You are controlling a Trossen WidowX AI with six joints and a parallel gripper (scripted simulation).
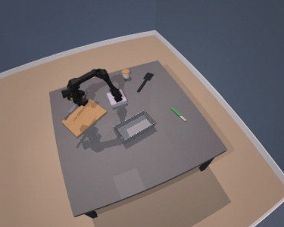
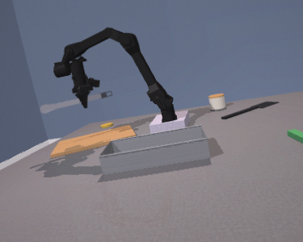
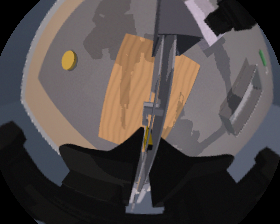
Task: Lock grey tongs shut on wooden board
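Now: gripper tip 150 mm above the wooden board. Round my gripper tip: grey roasting tin: 360 mm ahead, 310 mm to the left, 130 mm below; then yellow disc: 320 mm behind, 20 mm to the right, 150 mm below; then capped cup: 260 mm behind, 610 mm to the left, 120 mm below.
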